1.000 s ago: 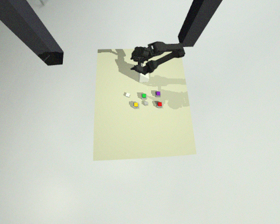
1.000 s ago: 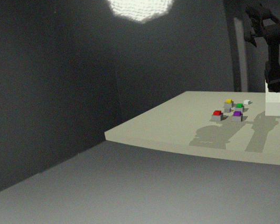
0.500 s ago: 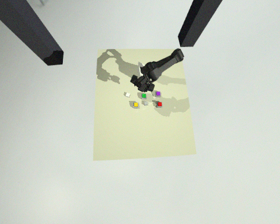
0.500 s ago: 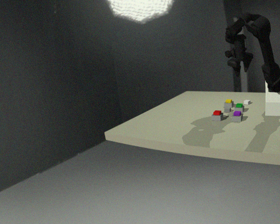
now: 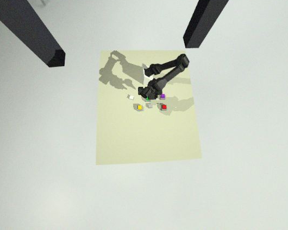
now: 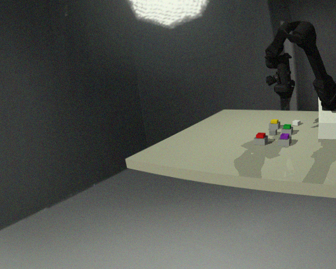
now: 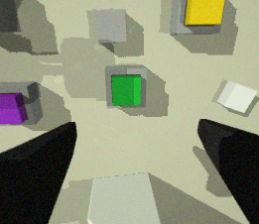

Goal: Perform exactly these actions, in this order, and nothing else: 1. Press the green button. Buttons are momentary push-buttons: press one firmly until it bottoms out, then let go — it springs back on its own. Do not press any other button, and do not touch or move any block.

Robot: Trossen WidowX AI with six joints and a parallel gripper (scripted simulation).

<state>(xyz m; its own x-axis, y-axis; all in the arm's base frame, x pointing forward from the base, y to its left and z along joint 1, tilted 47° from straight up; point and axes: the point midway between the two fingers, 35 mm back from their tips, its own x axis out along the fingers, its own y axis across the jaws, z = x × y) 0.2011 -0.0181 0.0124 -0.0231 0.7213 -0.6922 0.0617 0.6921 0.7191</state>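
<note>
Now: the green button 90 mm below my gripper tip. Also, from my gripper tip: small grey block (120 mm below, 70 mm ahead, 10 mm to the left); purple button (140 mm to the left, 90 mm below, 10 mm behind); yellow button (90 mm below, 80 mm to the right, 80 mm ahead).
</note>
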